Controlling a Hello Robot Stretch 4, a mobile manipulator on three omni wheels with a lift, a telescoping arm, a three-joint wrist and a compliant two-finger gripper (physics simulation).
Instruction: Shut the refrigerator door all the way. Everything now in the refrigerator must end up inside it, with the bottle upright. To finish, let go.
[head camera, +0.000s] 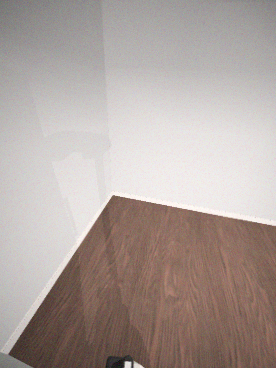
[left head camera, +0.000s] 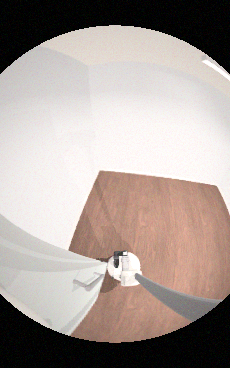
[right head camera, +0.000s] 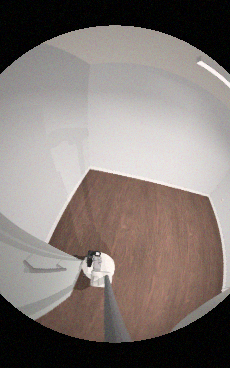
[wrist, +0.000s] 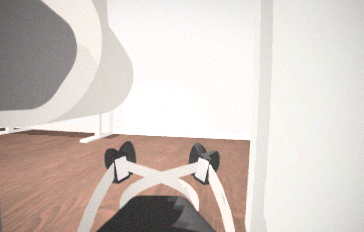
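Note:
The pale refrigerator fills the lower left of both side head views, close beside the robot's base. Its handle shows on its front. A corner of it shows at the bottom left of the head view. A tall pale panel at the right of the wrist view looks like its side or front. I cannot tell whether the door is fully shut. The bottle and the refrigerator's contents do not show. My gripper is open and empty, with its fingertips apart, left of the panel.
The white round base stands on the brown wood floor. Pale walls meet in a corner ahead. A white furniture leg stands at the left of the wrist view.

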